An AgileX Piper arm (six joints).
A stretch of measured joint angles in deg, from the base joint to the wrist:
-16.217, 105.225, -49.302, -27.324, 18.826, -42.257
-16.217, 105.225, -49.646, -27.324, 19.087, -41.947
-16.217, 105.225, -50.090, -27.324, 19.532, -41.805
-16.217, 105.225, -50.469, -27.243, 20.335, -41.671
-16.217, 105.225, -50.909, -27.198, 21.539, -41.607
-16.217, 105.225, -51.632, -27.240, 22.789, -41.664
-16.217, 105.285, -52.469, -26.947, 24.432, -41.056
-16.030, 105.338, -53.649, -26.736, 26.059, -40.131
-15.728, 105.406, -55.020, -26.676, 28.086, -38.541
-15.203, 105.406, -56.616, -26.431, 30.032, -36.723
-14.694, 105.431, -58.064, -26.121, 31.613, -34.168
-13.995, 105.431, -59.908, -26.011, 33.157, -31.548
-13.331, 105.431, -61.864, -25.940, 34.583, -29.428
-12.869, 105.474, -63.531, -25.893, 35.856, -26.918
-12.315, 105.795, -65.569, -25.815, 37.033, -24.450
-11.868, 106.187, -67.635, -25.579, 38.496, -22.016
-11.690, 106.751, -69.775, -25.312, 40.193, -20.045
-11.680, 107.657, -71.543, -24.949, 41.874, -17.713
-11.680, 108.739, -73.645, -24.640, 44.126, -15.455
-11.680, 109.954, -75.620, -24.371, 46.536, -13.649
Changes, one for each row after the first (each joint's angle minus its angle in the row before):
0.000, 0.000, -0.344, 0.000, 0.261, 0.310
0.000, 0.000, -0.444, 0.000, 0.445, 0.142
0.000, 0.000, -0.379, 0.081, 0.803, 0.134
0.000, 0.000, -0.440, 0.045, 1.204, 0.064
0.000, 0.000, -0.723, -0.042, 1.250, -0.057
0.000, 0.060, -0.837, 0.293, 1.643, 0.608
0.187, 0.053, -1.180, 0.211, 1.627, 0.925
0.302, 0.068, -1.371, 0.060, 2.027, 1.590
0.525, 0.000, -1.596, 0.245, 1.946, 1.818
0.509, 0.025, -1.448, 0.310, 1.581, 2.555
0.699, 0.000, -1.844, 0.110, 1.544, 2.620
0.664, 0.000, -1.956, 0.071, 1.426, 2.120
0.462, 0.043, -1.667, 0.047, 1.273, 2.510
0.554, 0.321, -2.038, 0.078, 1.177, 2.468
0.447, 0.392, -2.066, 0.236, 1.463, 2.434
0.178, 0.564, -2.140, 0.267, 1.697, 1.971
0.010, 0.906, -1.768, 0.363, 1.681, 2.332
0.000, 1.082, -2.102, 0.309, 2.252, 2.258
0.000, 1.215, -1.975, 0.269, 2.410, 1.806

